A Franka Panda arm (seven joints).
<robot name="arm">
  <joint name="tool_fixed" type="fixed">
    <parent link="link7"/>
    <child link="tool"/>
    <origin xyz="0 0 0.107"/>
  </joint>
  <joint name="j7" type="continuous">
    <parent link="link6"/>
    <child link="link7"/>
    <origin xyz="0.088 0 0" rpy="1.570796 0 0"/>
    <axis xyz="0 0 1"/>
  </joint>
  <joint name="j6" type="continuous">
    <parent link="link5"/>
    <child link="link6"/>
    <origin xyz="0 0 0" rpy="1.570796 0 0"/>
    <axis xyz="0 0 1"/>
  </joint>
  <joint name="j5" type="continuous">
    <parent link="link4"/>
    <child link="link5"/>
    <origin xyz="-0.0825 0.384 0" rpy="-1.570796 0 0"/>
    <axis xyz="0 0 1"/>
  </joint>
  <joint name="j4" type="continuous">
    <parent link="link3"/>
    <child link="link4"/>
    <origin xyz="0.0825 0 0" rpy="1.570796 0 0"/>
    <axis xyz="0 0 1"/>
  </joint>
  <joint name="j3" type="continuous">
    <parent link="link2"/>
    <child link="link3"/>
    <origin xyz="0 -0.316 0" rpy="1.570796 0 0"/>
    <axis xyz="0 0 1"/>
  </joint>
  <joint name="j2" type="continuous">
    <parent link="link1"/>
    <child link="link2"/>
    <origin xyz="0 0 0" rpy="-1.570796 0 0"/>
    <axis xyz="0 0 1"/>
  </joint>
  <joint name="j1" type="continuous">
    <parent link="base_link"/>
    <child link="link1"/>
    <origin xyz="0 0 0.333"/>
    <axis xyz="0 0 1"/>
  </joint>
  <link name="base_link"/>
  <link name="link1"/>
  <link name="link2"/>
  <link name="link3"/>
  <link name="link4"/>
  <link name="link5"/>
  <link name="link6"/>
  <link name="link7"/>
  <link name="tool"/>
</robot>
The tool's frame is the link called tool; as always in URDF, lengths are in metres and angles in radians. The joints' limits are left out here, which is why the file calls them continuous.
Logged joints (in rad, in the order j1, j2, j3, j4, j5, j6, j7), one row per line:
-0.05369, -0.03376, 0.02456, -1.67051, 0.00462, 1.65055, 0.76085
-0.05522, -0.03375, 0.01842, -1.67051, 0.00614, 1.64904, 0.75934
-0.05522, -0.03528, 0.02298, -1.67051, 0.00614, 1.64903, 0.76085
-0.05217, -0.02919, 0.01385, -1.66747, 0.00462, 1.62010, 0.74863
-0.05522, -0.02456, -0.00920, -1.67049, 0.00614, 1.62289, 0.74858
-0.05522, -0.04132, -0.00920, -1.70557, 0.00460, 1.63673, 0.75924
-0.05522, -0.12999, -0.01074, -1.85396, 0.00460, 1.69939, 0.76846
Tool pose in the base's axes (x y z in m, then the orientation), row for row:
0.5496, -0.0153, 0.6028, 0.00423, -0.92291, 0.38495, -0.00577
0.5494, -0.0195, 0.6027, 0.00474, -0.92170, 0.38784, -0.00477
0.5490, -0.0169, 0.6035, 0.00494, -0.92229, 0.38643, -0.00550
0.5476, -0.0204, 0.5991, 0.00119, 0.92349, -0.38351, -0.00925
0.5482, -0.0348, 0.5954, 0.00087, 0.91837, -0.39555, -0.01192
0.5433, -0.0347, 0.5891, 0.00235, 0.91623, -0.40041, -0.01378
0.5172, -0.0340, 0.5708, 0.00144, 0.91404, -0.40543, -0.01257
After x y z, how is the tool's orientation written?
As a quaternion, w x y z.
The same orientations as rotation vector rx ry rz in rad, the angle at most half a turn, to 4 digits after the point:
-2.8916, 1.2061, -0.0181
-2.8869, 1.2148, -0.0149
-2.8884, 1.2102, -0.0172
2.8990, -1.2039, -0.0290
2.8835, -1.2420, -0.0374
2.8741, -1.2560, -0.0432
2.8689, -1.2725, -0.0395

